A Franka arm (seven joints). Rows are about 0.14 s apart.
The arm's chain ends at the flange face. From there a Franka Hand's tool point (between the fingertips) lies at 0.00 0.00 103.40 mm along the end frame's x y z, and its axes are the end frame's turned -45 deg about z.
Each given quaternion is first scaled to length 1.
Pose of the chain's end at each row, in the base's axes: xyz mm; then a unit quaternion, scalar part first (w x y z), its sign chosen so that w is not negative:
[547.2 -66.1 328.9 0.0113 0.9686 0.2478 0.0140]
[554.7 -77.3 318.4 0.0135 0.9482 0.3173 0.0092]
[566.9 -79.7 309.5 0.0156 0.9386 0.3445 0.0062]
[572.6 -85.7 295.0 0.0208 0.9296 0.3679 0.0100]
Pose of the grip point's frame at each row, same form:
[550.6 -67.6 225.6 0.0158 0.8001 0.5996 0.0086]
[557.4 -79.3 215.1 0.0160 0.7546 0.6560 0.0033]
[569.2 -82.3 206.2 0.0168 0.7353 0.6775 -0.0002]
[576.1 -88.9 191.7 0.0230 0.7180 0.6956 0.0013]

